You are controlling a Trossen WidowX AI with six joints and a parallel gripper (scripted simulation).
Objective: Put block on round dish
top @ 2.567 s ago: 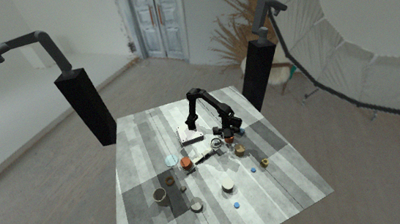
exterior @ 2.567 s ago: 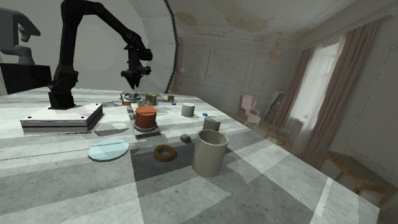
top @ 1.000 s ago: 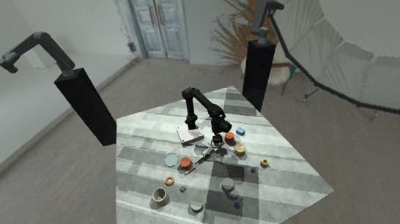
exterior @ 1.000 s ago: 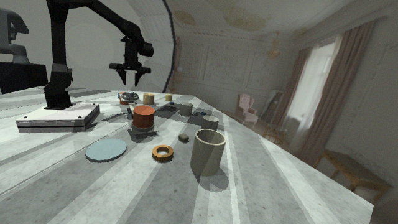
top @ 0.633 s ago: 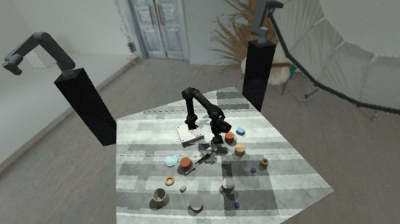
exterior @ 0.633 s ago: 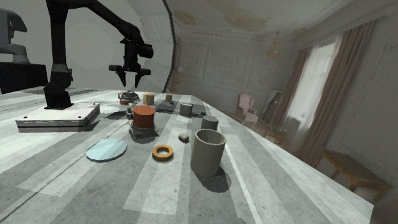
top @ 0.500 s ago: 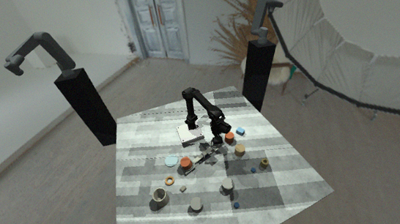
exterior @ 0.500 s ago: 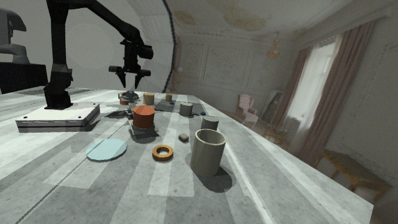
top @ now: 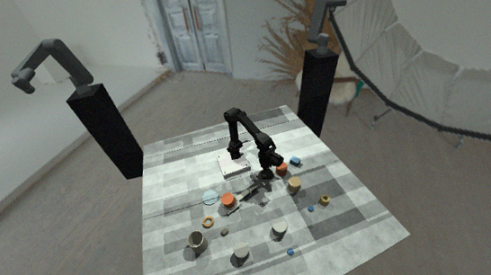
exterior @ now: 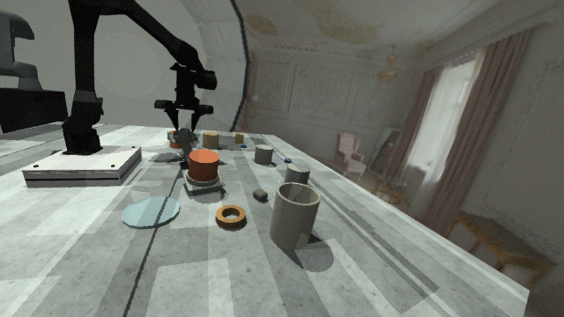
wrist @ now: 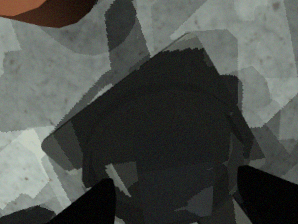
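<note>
The pale blue round dish is 10 mm ahead of my gripper tip, 350 mm to the right of it and 90 mm below it. Round my gripper tip: small balance 50 mm ahead, 110 mm to the right, 60 mm below; then blue block 100 mm behind, 240 mm to the left, 80 mm below; then tan cylinder 70 mm ahead, 170 mm to the left, 60 mm below.
</note>
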